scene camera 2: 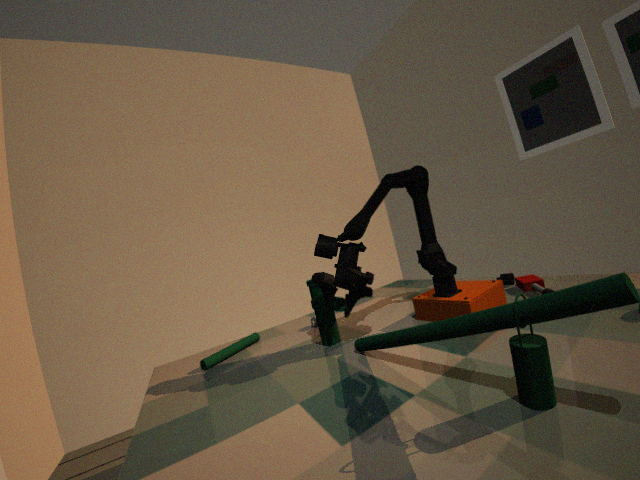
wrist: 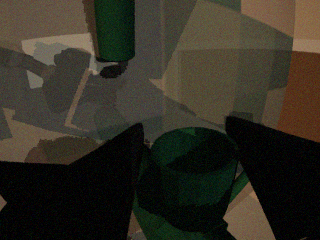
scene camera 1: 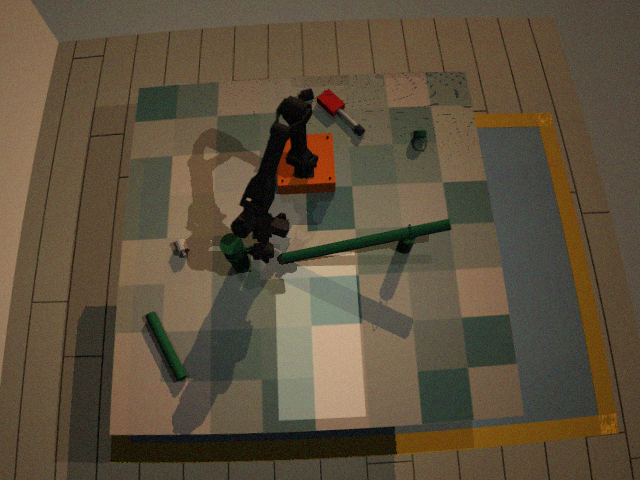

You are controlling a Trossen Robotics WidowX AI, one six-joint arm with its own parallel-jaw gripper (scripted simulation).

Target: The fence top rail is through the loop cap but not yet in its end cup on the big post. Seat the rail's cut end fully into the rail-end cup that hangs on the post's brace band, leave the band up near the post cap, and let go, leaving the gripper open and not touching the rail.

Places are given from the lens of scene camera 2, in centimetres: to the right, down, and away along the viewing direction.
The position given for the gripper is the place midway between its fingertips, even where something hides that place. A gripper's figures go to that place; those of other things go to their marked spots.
gripper (scene camera 2: 337,315): 5, 21, 71
big green post (scene camera 2: 327,323): 2, 25, 77
short green post (scene camera 2: 530,357): 29, 16, 32
The marked spots on the short green post and the big green post are 53 cm apart.
